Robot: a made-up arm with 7 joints.
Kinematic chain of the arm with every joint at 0, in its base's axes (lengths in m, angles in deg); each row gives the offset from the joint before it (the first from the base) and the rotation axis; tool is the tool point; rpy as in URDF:
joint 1: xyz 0 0.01 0.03 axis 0.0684 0.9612 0.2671
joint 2: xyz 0 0.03 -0.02 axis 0.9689 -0.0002 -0.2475
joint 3: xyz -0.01 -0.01 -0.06 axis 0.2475 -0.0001 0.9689
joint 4: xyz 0.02 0 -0.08 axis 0.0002 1 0
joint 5: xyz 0.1 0 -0.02 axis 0.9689 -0.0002 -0.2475
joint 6: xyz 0.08 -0.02 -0.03 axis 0.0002 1 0
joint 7: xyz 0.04 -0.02 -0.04 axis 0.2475 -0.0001 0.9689
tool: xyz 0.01 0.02 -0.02 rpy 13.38 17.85 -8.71
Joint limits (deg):
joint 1: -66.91..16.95
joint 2: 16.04..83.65
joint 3: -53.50..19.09
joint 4: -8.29..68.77
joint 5: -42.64..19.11
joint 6: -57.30..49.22
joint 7: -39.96..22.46
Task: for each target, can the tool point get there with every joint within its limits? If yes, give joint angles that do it. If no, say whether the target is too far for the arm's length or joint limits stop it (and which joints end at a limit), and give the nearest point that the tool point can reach.
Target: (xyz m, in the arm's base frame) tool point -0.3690 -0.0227 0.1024
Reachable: no: joint limits stop it (at a limit: joint 1, joint 2, joint 3, joint 4, joint 6, joint 7) | nearest point -0.2070 0.0149 -0.2826 | short by 0.419 m
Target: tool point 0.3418 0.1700 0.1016
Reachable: yes | joints -58.75 50.18 13.02 13.38 7.73 18.34 11.16
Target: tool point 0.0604 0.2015 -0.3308
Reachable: yes | joints -8.54 53.27 -44.50 43.13 -23.70 25.19 -18.05
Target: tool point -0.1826 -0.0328 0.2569
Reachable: no: joint limits stop it (at a limit: joint 1, joint 2, joint 3, joint 4, joint 5, joint 6) | nearest point 0.1570 0.0274 0.2938 | short by 0.347 m
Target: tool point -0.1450 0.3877 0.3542
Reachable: no: too far | nearest point 0.1889 0.2558 0.2091 | short by 0.387 m
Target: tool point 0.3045 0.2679 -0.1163
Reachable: yes | joints -39.40 66.54 -14.50 42.79 -9.84 15.25 -20.78
